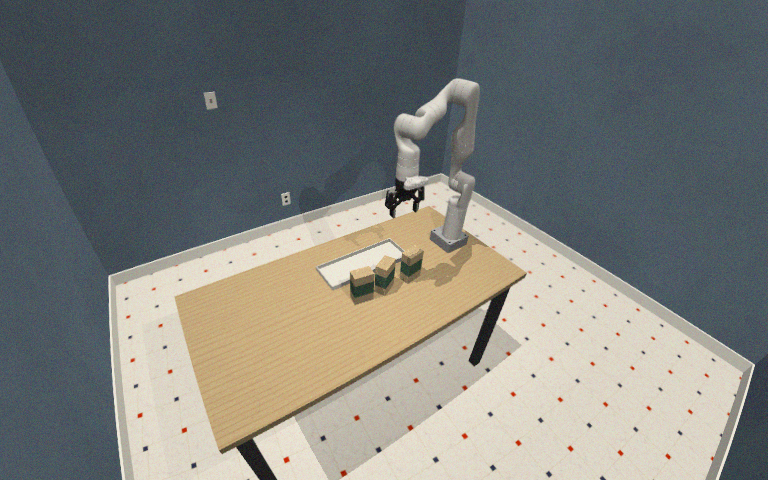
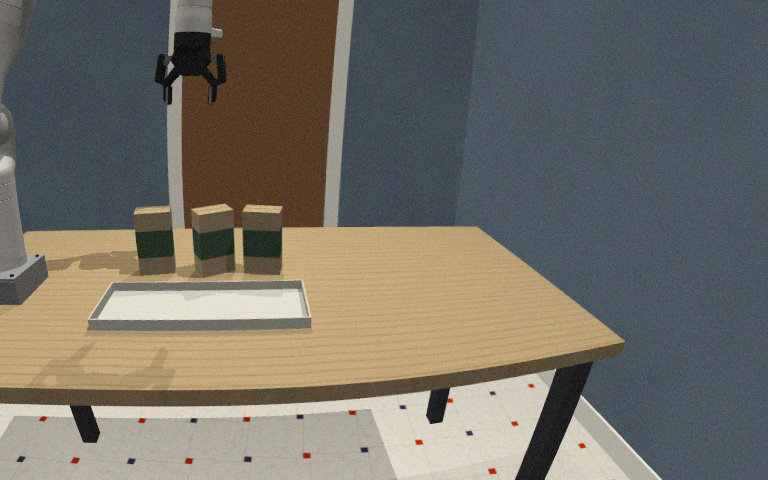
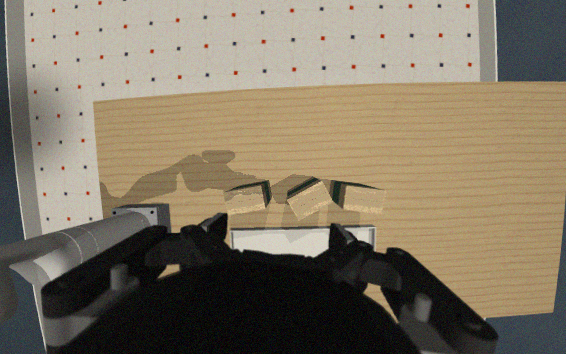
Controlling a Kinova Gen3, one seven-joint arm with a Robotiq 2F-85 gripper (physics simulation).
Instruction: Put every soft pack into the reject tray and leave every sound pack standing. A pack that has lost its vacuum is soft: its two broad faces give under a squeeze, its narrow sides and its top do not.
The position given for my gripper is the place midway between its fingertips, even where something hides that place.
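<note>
Image 2 shows my gripper (image 2: 189, 104) and a white reject tray (image 2: 267, 304), and there's a pack (image 2: 213, 226) in it too, plus a pack (image 2: 262, 225) and a pack (image 2: 153, 225). In image 1 you'd find my gripper (image 1: 403, 214) and the white reject tray (image 1: 336, 273). Image 3 shows the white reject tray (image 3: 312, 240) as well, along with my gripper (image 3: 278, 229).
</note>
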